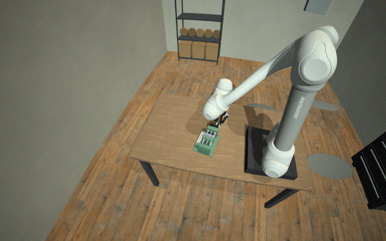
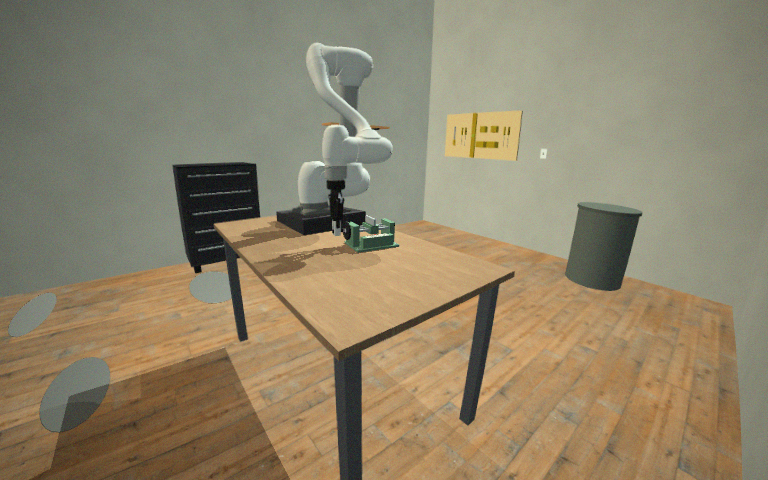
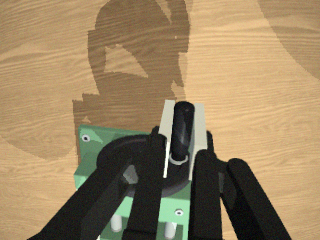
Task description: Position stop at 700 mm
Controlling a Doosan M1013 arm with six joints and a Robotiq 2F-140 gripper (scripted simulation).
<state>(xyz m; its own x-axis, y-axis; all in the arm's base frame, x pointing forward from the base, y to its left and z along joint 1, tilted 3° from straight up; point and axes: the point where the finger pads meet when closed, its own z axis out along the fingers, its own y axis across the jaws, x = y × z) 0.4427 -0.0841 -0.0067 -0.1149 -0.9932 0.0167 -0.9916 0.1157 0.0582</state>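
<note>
The green stop fixture lies 140 mm to the left of my hand, 60 mm ahead of it and 10 mm above it. Also, from my hand: black crank handle (20 mm below).
</note>
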